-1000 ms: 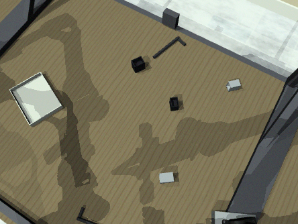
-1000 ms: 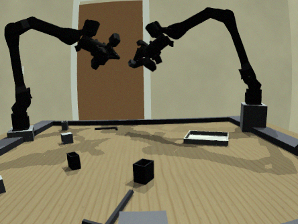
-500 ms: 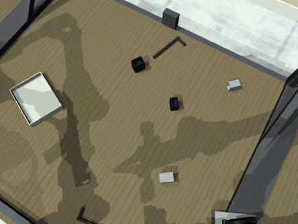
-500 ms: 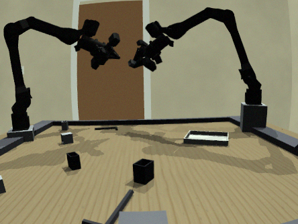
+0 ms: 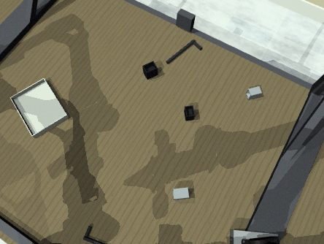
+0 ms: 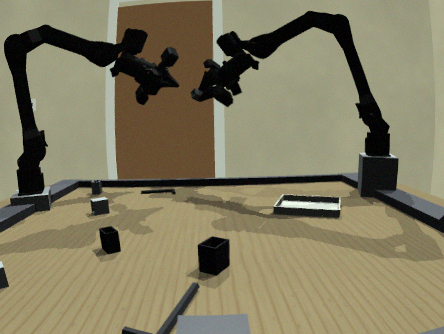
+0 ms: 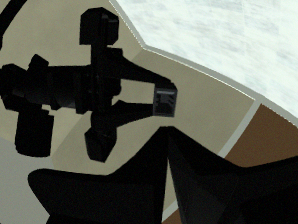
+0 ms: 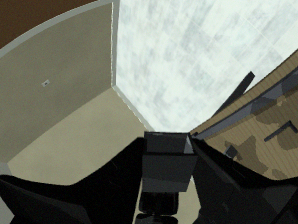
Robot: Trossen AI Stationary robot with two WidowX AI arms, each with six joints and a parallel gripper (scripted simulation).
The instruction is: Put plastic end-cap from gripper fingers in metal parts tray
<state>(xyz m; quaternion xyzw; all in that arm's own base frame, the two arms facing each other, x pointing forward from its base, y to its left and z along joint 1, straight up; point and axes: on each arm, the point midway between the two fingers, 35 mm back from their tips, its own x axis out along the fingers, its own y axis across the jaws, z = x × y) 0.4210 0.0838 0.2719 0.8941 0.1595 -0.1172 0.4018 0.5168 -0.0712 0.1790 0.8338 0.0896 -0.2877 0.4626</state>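
My right gripper is now 1 cm short of the grey plastic end-cap, 3 cm to the right of it and 1 cm above it. The rest, counted from my right hand: metal parts tray: 37 cm behind, 19 cm to the right, 28 cm below; then L-shaped dark bar: 73 cm behind, 10 cm to the left, 28 cm below.
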